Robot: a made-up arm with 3 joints. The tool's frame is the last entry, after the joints. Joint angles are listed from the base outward. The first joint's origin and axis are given. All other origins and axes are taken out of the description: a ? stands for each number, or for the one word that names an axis. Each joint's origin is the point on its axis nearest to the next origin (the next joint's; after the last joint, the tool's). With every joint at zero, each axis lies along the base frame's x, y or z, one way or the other. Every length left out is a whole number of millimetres.
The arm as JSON. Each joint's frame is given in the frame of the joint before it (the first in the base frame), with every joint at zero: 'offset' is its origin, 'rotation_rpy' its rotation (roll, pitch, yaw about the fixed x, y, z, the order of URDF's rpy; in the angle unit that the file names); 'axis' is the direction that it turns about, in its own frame. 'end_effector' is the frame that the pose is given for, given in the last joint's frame.
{
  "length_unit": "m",
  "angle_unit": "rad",
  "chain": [
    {
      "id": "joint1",
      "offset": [
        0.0,
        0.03,
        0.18
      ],
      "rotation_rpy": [
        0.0,
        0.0,
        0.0
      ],
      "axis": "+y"
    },
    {
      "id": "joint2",
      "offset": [
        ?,
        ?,
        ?
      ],
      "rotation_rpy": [
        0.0,
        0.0,
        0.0
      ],
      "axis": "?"
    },
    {
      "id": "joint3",
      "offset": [
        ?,
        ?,
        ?
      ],
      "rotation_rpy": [
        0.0,
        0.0,
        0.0
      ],
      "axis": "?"
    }
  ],
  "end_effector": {
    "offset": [
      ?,
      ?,
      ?
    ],
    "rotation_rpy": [
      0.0,
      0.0,
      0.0
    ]
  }
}
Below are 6 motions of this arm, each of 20 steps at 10 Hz.
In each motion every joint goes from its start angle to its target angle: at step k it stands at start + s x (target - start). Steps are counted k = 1, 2, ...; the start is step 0. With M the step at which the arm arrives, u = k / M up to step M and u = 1 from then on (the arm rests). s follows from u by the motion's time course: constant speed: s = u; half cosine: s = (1 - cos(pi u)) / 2; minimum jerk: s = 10 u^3 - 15 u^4 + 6 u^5.
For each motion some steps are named. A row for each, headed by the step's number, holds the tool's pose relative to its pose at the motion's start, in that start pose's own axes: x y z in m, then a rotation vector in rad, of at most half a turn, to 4 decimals.
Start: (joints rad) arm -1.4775 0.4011 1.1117
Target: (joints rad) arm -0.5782 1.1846 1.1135
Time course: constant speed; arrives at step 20
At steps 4, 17, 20:
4: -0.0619 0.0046 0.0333 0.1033 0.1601 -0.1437
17: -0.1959 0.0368 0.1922 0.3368 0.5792 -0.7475
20: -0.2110 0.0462 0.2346 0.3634 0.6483 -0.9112

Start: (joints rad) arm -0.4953 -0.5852 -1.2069
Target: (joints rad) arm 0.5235 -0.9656 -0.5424
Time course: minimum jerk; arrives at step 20
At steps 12, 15, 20:
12: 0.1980 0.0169 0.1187 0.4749 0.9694 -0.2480
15: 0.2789 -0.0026 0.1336 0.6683 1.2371 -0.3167
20: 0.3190 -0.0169 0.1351 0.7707 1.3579 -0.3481

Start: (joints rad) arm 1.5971 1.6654 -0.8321
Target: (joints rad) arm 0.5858 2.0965 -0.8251
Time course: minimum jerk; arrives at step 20
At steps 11, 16, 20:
11: -0.1286 0.1017 -0.1172 0.2129 0.1367 -0.6003
16: -0.1856 0.2067 -0.1589 0.3433 0.2873 -0.9291
20: -0.1928 0.2266 -0.1632 0.3657 0.3172 -0.9810

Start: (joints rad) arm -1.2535 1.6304 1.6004
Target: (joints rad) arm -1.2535 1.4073 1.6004
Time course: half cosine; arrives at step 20
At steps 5, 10, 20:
5: 0.0001 -0.0020 -0.0019 -0.0327 0.0000 -0.0010
10: 0.0002 -0.0070 -0.0063 -0.1115 0.0000 -0.0033
20: 0.0003 -0.0147 -0.0118 -0.2230 0.0000 -0.0066

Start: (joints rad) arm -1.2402 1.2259 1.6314
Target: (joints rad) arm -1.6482 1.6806 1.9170
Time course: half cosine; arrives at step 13
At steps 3, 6, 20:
3: 0.0133 0.0052 0.0056 0.0532 0.0199 0.0531
6: 0.0442 0.0188 0.0215 0.1765 0.0813 0.1976
20: 0.0924 0.0437 0.0550 0.3573 0.2285 0.4919

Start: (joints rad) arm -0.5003 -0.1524 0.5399
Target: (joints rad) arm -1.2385 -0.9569 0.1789
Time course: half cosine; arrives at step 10
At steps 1, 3, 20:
1: 0.0055 -0.0008 -0.0058 -0.0126 -0.0267 0.0154
3: 0.0496 -0.0076 -0.0450 -0.1110 -0.2224 0.1281
20: 0.2901 -0.0458 -0.1287 -0.6596 -0.9815 0.5922

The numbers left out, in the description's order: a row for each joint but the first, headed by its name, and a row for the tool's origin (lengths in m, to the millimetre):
joint2: xyz -0.37 0.0 -0.05, axis -z
joint3: xyz 0.03 0.06 0.0, axis +y
tool: xyz -0.01 0.0 -0.09

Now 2 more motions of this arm.
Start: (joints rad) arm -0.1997 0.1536 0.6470
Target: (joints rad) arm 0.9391 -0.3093 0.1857
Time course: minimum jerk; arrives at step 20
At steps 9, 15, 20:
9: -0.1171 -0.0069 0.1341 -0.1199 0.2761 0.1421
15: -0.1652 0.0052 0.3442 -0.1079 0.6177 0.3553
20: -0.1605 0.0105 0.3902 -0.0817 0.6900 0.3978

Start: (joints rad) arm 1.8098 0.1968 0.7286
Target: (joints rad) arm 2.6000 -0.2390 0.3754
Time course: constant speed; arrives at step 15
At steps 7, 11, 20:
7: -0.1067 -0.0099 0.0937 -0.1485 0.2035 0.1389
11: -0.1513 -0.0100 0.1633 -0.1910 0.3246 0.2419
20: -0.1811 -0.0059 0.2411 -0.1984 0.4478 0.3537

